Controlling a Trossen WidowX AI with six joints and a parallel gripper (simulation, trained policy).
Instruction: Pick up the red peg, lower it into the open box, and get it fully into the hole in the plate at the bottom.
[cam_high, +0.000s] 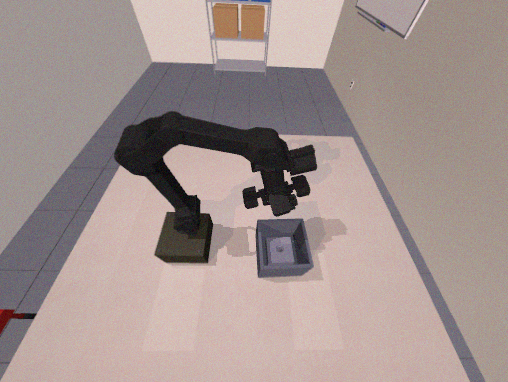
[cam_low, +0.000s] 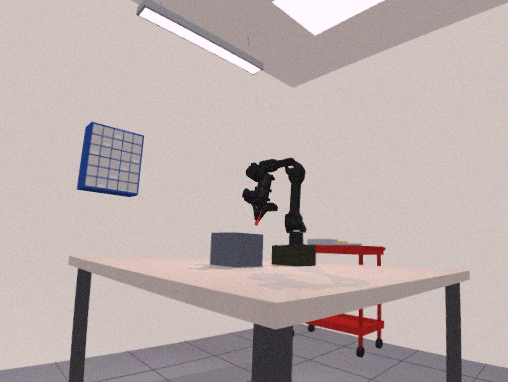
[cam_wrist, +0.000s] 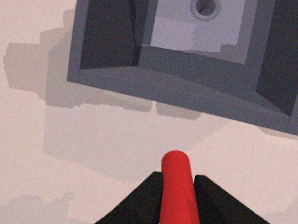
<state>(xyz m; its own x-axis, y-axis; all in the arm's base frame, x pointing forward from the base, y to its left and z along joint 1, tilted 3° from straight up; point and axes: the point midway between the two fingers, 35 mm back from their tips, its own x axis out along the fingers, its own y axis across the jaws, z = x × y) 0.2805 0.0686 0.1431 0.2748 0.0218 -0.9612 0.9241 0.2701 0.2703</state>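
Right now my gripper tip is 150 mm above the plate, 100 mm to the left of it and 30 mm short of it. The rest, counted from my gripper tip: red peg 20 mm above, 10 mm behind.
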